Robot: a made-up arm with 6 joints.
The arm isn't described. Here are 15 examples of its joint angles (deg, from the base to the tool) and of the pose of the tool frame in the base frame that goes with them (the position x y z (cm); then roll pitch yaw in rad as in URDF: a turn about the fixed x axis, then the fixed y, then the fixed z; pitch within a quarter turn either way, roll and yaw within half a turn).
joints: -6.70 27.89 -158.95 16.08 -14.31 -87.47
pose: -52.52 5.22 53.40 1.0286 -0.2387 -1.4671
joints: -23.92 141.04 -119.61 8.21 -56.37 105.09
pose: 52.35 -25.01 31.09 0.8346 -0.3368 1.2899
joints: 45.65 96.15 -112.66 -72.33 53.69 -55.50
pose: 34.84 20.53 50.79 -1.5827 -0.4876 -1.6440
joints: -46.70 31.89 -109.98 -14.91 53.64 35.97
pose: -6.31 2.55 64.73 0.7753 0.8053 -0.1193
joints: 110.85 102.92 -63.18 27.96 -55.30 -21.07
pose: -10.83 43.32 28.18 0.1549 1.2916 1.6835
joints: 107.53 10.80 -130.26 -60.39 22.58 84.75
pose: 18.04 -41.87 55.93 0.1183 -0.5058 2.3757
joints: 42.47 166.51 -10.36 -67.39 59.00 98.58
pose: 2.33 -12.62 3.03 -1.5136 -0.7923 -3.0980
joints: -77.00 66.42 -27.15 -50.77 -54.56 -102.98
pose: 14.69 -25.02 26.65 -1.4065 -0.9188 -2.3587
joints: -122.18 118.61 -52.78 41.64 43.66 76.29
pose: -9.76 -27.36 0.10 -2.8627 -0.4061 -0.9786
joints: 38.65 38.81 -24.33 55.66 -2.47 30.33
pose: 19.07 14.62 28.79 1.7123 0.0747 2.2200
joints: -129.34 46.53 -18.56 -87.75 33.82 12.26
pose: -19.92 -12.24 21.81 -1.9224 0.0124 1.8164
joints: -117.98 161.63 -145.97 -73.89 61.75 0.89
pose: -36.91 -44.67 12.45 -1.9048 -0.0193 1.5497
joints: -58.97 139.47 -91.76 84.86 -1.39 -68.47
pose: 26.57 -44.81 2.39 2.8650 0.7908 1.6997
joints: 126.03 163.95 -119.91 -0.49 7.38 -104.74
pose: -32.98 45.37 -6.52 -2.3990 -0.1828 0.8228
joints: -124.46 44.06 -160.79 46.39 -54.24 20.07
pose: 17.13 39.24 58.94 -1.2758 -0.7991 -0.1724
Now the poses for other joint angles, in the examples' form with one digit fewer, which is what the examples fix.
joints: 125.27 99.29 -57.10 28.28 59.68 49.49
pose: -21.6 20.7 11.4 3.013 -0.407 -2.071
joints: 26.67 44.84 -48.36 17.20 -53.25 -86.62
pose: 17.8 5.3 52.5 -0.469 0.324 -1.004
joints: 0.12 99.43 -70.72 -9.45 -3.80 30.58
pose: 45.9 0.2 25.0 2.354 1.066 2.302
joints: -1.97 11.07 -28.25 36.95 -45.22 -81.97
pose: 7.0 -6.1 46.4 -0.215 0.627 -1.164
